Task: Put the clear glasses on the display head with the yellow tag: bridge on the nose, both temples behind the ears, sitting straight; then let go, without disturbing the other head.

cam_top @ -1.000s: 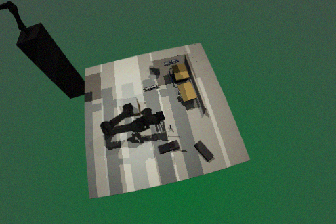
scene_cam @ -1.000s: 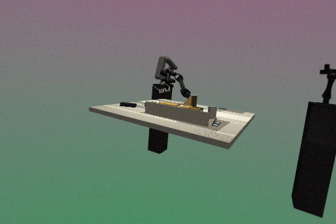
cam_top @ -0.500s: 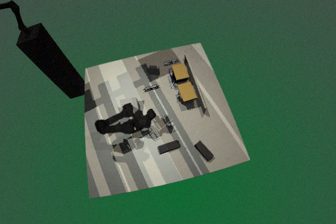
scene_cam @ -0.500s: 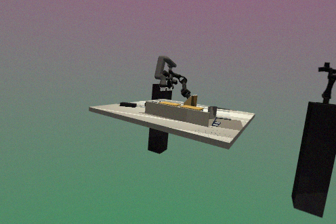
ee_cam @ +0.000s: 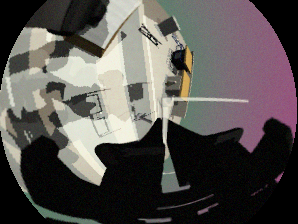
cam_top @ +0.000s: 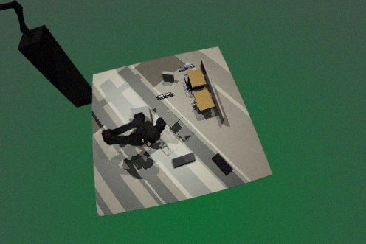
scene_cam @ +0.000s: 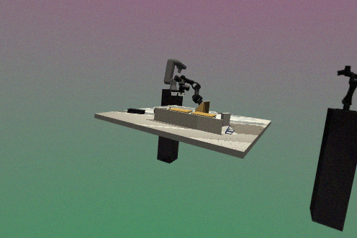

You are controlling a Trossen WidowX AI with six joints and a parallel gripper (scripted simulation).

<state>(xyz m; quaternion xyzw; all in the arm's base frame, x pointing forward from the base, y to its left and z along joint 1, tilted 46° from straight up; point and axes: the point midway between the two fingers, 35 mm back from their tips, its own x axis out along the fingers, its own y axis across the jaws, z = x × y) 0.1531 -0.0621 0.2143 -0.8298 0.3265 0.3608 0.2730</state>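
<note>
The display head is 32 cm ahead of my gripper tip, 19 cm to the left of it and 15 cm below it. The rest, counted from my gripper tip: low grey wall 45 cm ahead, 30 cm to the left, 16 cm below; grey box 14 cm ahead, 53 cm to the left, 16 cm below.
</note>
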